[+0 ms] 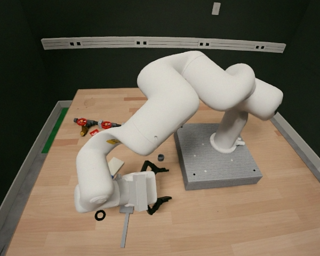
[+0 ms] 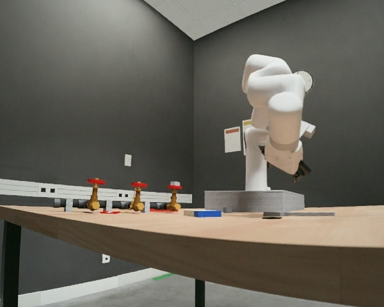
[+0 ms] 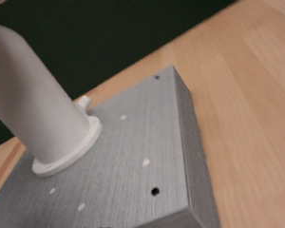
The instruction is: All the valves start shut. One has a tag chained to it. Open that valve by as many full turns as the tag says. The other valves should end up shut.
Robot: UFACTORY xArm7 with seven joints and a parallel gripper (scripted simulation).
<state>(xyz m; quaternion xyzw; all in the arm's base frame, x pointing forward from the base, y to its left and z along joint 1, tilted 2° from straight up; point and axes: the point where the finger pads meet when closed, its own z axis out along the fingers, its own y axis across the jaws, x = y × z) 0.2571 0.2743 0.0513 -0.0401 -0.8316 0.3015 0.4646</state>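
Right now my hand is 24 cm short of the blue box, 11 cm to the left of it and 12 cm above it. Round my hand: red block (11 cm ahead, 48 cm to the right, 11 cm below); then grey cap (18 cm ahead, 30 cm to the right, 3 cm below); then grey paddle (13 cm ahead, 9 cm to the left, 12 cm below).
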